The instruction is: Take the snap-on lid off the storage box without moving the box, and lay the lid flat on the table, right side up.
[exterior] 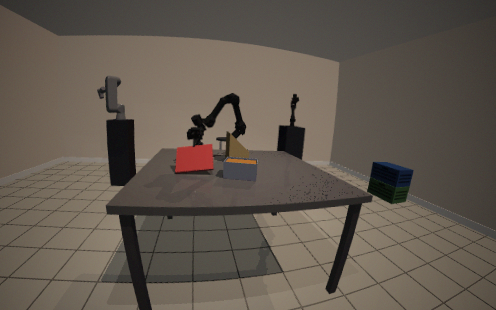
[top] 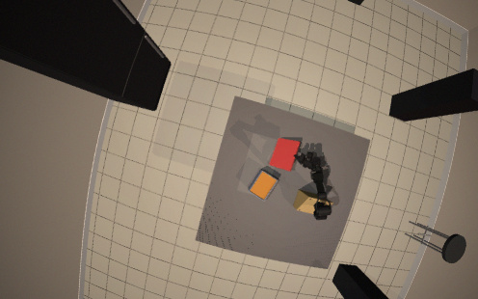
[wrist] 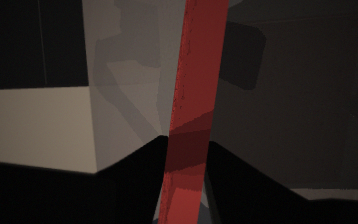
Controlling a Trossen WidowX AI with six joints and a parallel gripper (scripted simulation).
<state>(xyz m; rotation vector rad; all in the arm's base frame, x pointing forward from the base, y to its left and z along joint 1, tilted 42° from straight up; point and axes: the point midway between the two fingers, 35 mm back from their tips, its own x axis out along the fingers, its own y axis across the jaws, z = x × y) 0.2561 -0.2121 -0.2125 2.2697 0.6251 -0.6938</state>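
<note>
Now: gripper tip 6 cm short of the red lid and 5 cm above it. Round my gripper tip: storage box 28 cm to the left, 16 cm ahead, 9 cm below.
</note>
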